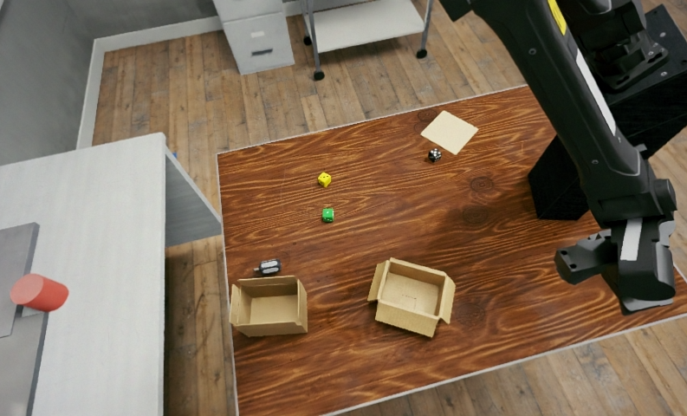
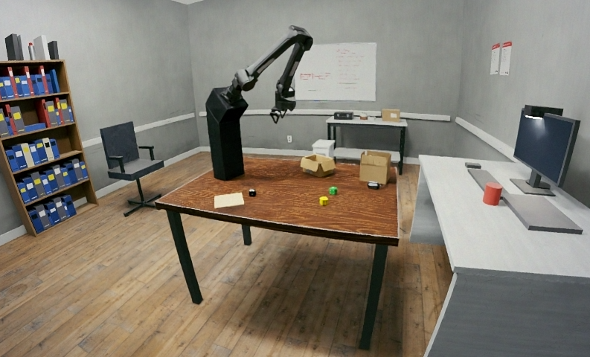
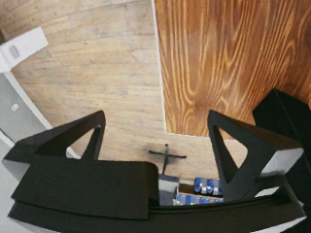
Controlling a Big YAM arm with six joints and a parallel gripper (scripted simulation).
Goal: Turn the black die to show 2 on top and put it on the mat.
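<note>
Now: hand 3 cm short of the black die, 56 cm to the left of it and 28 cm above it. The rest, counted from my hand: yellow die 40 cm ahead, 58 cm to the right, 28 cm below; mat 6 cm behind, 64 cm to the right, 30 cm below; green die 42 cm ahead, 46 cm to the right, 28 cm below.
</note>
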